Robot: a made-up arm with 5 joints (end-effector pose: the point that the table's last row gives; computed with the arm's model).
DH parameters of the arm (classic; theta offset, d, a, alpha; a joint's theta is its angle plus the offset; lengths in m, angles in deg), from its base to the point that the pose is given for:
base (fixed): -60.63 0 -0.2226 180
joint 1: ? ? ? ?
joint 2: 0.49 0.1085 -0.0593 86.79
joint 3: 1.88 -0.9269 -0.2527 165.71
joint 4: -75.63 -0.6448 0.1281 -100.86
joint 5: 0 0.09 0.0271 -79.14
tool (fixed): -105.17 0.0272 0 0
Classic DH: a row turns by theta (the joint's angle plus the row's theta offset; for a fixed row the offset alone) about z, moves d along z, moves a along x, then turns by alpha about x.
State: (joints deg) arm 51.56 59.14 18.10 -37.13 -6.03
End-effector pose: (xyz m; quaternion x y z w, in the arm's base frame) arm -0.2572 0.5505 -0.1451 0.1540 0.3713 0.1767 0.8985
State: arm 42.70 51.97 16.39 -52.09 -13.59
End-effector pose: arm -0.3529 0.5406 -0.1775 0.0937 0.2771 0.3363 0.8952
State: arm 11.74 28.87 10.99 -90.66 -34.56
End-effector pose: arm -0.5739 0.3559 -0.3602 -0.0304 -0.0730 0.7136 0.6960
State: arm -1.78 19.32 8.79 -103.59 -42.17
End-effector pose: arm -0.5987 0.2515 -0.4528 -0.0351 -0.2174 0.8009 0.5568
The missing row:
joint 1: -88.2 0.4163 0.1951 107.5
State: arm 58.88 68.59 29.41 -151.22 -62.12
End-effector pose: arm -0.3858 0.1912 -0.0881 0.3929 -0.4271 0.5941 0.5570
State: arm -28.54 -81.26 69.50 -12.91 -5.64
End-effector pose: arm -0.0213 0.6433 -0.8382 0.0475 -0.7433 0.4330 0.5077
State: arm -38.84 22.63 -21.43 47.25 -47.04
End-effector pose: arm -0.3991 0.3428 -0.5713 -0.5928 -0.0067 -0.2063 0.7785
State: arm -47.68 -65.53 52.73 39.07 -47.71
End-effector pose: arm -0.2560 0.6031 -0.7047 0.1818 -0.5195 -0.0073 0.8349
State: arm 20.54 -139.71 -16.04 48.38 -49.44
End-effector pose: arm 0.3128 0.4426 -0.1766 0.5748 -0.2911 -0.7218 0.2529
